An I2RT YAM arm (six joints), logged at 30 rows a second.
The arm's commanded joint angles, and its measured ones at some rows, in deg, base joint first. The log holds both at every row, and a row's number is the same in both.
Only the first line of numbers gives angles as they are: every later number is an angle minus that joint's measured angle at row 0.
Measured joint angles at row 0:
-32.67, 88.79, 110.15, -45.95, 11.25, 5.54
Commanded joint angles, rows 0 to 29:
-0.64, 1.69, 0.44, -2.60, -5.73, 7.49
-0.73, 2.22, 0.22, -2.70, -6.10, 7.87
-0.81, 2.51, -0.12, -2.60, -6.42, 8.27
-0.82, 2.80, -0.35, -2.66, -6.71, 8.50
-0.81, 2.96, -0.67, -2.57, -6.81, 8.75
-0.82, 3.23, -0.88, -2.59, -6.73, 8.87
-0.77, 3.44, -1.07, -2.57, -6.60, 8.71
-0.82, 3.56, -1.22, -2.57, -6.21, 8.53
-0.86, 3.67, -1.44, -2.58, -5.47, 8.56
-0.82, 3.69, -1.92, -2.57, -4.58, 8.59
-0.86, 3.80, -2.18, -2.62, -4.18, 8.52
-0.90, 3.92, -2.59, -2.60, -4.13, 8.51
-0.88, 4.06, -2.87, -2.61, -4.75, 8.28
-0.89, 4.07, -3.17, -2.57, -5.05, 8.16
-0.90, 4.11, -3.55, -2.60, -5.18, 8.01
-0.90, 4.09, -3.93, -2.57, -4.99, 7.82
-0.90, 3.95, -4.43, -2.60, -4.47, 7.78
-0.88, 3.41, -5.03, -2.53, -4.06, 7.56
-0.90, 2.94, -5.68, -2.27, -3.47, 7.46
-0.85, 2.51, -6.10, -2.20, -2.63, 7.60
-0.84, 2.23, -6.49, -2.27, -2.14, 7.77
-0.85, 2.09, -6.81, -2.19, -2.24, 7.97
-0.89, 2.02, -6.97, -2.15, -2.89, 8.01
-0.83, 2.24, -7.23, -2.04, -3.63, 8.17
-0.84, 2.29, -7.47, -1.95, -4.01, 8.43
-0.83, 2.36, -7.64, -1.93, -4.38, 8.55
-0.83, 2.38, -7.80, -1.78, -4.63, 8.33
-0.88, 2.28, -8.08, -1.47, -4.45, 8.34
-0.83, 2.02, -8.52, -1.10, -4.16, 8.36
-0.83, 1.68, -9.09, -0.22, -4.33, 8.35
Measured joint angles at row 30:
-0.87, 2.28, -8.24, -1.91, -3.61, 7.04
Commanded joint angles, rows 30 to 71:
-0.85, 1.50, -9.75, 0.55, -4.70, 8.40
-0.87, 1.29, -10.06, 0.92, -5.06, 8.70
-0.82, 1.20, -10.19, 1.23, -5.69, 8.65
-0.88, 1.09, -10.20, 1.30, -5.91, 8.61
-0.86, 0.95, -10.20, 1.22, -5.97, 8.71
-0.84, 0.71, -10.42, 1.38, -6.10, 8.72
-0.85, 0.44, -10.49, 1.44, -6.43, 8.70
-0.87, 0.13, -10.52, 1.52, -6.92, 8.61
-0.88, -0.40, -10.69, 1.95, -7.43, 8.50
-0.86, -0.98, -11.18, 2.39, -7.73, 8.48
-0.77, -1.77, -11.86, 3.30, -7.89, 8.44
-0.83, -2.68, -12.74, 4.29, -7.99, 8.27
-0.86, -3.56, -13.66, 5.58, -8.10, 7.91
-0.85, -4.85, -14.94, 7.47, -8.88, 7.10
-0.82, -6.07, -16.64, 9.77, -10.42, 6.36
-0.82, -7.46, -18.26, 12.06, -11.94, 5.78
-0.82, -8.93, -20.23, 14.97, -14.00, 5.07
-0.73, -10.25, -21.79, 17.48, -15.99, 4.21
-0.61, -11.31, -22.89, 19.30, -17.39, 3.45
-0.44, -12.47, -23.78, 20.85, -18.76, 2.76
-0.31, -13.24, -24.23, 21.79, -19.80, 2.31
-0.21, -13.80, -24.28, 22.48, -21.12, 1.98
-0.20, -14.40, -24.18, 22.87, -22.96, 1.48
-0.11, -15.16, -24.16, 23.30, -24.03, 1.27
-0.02, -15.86, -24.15, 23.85, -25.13, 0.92
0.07, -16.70, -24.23, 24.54, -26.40, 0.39
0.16, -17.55, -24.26, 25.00, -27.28, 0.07
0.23, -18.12, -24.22, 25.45, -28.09, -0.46
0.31, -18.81, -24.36, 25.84, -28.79, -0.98
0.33, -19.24, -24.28, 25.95, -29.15, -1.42
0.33, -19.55, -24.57, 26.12, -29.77, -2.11
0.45, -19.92, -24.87, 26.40, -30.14, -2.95
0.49, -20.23, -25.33, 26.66, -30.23, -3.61
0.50, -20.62, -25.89, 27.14, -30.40, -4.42
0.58, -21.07, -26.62, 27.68, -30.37, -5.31
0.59, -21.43, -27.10, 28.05, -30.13, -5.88
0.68, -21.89, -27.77, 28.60, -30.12, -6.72
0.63, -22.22, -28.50, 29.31, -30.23, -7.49
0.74, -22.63, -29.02, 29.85, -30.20, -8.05
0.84, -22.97, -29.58, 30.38, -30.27, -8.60
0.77, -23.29, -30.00, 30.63, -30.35, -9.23
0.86, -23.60, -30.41, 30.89, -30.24, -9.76
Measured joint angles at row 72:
0.68, -22.86, -29.64, 26.81, -29.12, -6.08
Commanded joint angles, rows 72 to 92:
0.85, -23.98, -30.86, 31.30, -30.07, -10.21
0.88, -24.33, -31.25, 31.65, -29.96, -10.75
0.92, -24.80, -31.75, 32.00, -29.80, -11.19
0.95, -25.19, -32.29, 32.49, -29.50, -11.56
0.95, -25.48, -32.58, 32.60, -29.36, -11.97
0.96, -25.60, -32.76, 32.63, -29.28, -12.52
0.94, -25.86, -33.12, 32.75, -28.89, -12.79
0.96, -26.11, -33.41, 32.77, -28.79, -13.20
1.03, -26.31, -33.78, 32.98, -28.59, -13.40
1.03, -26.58, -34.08, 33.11, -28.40, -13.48
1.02, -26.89, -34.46, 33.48, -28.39, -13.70
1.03, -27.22, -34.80, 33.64, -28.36, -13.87
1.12, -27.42, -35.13, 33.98, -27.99, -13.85
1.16, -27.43, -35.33, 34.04, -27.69, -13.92
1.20, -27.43, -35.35, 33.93, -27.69, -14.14
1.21, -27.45, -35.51, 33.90, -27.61, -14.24
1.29, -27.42, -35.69, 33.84, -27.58, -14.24
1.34, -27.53, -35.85, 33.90, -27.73, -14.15
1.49, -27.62, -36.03, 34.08, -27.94, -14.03
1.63, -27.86, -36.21, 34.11, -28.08, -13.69
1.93, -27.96, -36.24, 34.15, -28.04, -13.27
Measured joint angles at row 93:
1.47, -27.51, -36.02, 31.29, -28.37, -11.69
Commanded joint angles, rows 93 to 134:
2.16, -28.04, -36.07, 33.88, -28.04, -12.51
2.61, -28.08, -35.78, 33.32, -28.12, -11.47
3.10, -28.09, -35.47, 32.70, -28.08, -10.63
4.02, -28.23, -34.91, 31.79, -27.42, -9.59
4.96, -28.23, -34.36, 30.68, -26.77, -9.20
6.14, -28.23, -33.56, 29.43, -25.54, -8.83
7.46, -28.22, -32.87, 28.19, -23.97, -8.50
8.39, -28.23, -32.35, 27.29, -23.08, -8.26
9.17, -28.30, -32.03, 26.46, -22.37, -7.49
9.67, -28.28, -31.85, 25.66, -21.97, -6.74
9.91, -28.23, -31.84, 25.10, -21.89, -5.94
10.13, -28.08, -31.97, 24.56, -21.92, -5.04
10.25, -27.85, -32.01, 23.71, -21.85, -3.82
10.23, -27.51, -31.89, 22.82, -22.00, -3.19
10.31, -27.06, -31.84, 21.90, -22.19, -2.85
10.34, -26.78, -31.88, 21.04, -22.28, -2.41
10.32, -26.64, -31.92, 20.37, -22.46, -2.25
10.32, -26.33, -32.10, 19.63, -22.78, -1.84
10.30, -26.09, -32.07, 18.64, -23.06, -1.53
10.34, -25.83, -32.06, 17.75, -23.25, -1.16
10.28, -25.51, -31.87, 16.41, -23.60, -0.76
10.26, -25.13, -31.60, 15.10, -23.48, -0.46
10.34, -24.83, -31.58, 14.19, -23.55, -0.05
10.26, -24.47, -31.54, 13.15, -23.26, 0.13
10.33, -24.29, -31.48, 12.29, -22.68, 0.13
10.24, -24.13, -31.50, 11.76, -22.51, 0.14
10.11, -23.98, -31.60, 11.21, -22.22, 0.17
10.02, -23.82, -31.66, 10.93, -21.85, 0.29
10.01, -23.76, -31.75, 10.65, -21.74, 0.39
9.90, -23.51, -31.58, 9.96, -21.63, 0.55
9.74, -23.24, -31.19, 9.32, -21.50, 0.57
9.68, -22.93, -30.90, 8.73, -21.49, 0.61
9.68, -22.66, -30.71, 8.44, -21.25, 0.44
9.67, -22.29, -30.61, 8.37, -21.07, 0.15
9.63, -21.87, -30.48, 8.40, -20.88, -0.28
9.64, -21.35, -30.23, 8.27, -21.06, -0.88
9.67, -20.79, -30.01, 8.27, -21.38, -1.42
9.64, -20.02, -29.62, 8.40, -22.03, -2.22
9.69, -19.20, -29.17, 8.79, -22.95, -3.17
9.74, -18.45, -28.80, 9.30, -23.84, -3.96
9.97, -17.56, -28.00, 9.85, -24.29, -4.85
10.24, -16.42, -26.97, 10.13, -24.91, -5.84
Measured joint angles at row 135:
9.77, -18.01, -28.79, 8.85, -21.91, -2.43
